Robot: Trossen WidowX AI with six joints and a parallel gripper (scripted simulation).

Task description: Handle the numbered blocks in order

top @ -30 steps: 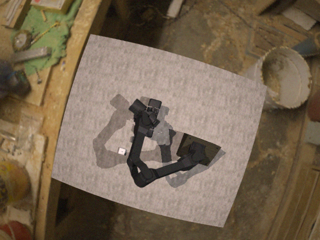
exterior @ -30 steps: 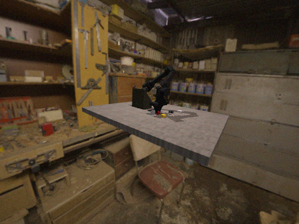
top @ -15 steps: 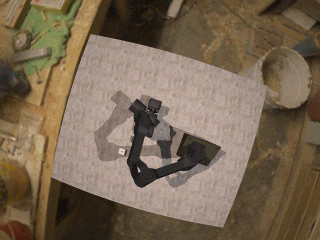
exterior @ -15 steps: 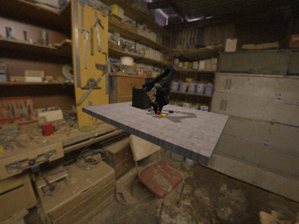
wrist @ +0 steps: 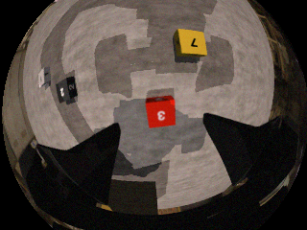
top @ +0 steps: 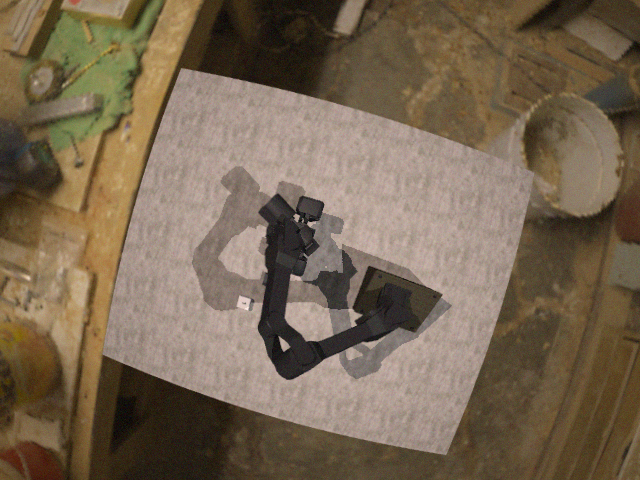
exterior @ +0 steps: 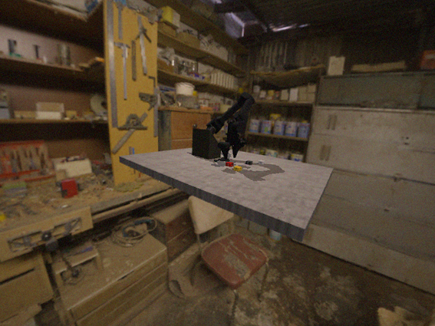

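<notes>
My gripper tip is 30 mm above the red block. Also, from my gripper tip: white block: 90 mm ahead, 220 mm to the left, 30 mm below; yellow block: 80 mm ahead, 40 mm to the right, 30 mm below; dark block: 40 mm ahead, 140 mm to the left, 30 mm below.
</notes>
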